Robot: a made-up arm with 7 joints. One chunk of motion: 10 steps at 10 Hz.
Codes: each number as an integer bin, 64 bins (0 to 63) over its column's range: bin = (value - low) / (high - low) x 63, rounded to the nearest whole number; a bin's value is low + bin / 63 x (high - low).
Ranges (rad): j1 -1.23..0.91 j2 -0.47..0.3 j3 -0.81..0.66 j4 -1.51..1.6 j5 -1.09..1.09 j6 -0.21..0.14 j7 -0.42..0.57
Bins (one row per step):
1: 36 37 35 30 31 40 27
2: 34 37 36 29 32 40 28
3: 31 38 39 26 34 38 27
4: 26 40 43 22 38 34 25
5: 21 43 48 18 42 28 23
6: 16 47 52 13 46 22 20
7: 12 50 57 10 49 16 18
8: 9 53 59 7 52 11 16
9: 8 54 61 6 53 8 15
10: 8 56 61 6 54 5 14
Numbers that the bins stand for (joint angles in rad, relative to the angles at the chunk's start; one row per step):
1: -0.0071 -0.0178 0.0067 -0.0290 -0.0173 0.0122 0.0043
2: -0.0751 -0.0178 0.0300 -0.0784 0.0173 0.0122 0.0200
3: -0.1770 -0.0056 0.1000 -0.2265 0.0865 0.0011 0.0043
4: -0.3468 0.0189 0.1933 -0.4240 0.2249 -0.0211 -0.0271
5: -0.5167 0.0556 0.3100 -0.6214 0.3633 -0.0544 -0.0586
6: -0.6865 0.1044 0.4033 -0.8683 0.5017 -0.0878 -0.1057
7: -0.8224 0.1411 0.5200 -1.0163 0.6056 -0.1211 -0.1371
8: -0.9243 0.1778 0.5667 -1.1644 0.7094 -0.1489 -0.1686
9: -0.9583 0.1900 0.6133 -1.2138 0.7440 -0.1656 -0.1843
10: -0.9583 0.2144 0.6133 -1.2138 0.7786 -0.1822 -0.2000

